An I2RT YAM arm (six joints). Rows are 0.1 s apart.
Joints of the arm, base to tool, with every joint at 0 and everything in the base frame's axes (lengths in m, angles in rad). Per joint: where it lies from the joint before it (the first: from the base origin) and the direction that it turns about. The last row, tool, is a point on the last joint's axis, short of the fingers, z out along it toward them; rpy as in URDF.
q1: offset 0 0 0.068 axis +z
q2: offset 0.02 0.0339 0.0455 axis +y
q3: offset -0.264 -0.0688 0 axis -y
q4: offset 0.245 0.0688 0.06 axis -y
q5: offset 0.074 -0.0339 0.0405 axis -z
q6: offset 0.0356 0 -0.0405 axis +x
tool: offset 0 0 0 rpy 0 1.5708 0
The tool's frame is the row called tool.
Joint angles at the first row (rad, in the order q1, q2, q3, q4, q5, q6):
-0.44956 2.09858 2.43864 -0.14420 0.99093 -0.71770
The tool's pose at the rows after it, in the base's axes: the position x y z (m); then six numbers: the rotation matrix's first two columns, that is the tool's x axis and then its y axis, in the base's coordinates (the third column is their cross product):
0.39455, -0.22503, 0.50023, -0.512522, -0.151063, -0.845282, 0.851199, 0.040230, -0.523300
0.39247, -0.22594, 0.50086, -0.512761, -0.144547, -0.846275, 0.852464, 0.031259, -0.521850
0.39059, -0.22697, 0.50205, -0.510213, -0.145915, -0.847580, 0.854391, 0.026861, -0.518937
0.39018, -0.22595, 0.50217, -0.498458, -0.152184, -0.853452, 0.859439, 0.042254, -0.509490
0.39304, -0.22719, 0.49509, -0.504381, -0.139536, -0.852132, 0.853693, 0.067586, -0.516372
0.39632, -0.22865, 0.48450, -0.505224, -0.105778, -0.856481, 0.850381, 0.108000, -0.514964
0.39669, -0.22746, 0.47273, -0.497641, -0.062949, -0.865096, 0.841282, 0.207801, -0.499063
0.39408, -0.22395, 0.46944, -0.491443, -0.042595, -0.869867, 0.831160, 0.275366, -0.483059
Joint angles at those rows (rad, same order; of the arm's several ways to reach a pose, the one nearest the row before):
-0.45254 2.09159 2.43604 -0.14479 0.99517 -0.72248
-0.45603 2.08647 2.43053 -0.14339 1.00296 -0.72240
-0.45997 2.08199 2.42597 -0.13655 1.00177 -0.72486
-0.45893 2.07547 2.41856 -0.14235 0.98804 -0.70648
-0.45912 2.07699 2.40836 -0.17907 0.97579 -0.67123
-0.45937 2.08318 2.40803 -0.26284 0.96292 -0.59226
-0.45978 2.07798 2.40838 -0.41128 0.89635 -0.46003
-0.45812 2.06277 2.40110 -0.48902 0.84252 -0.39408

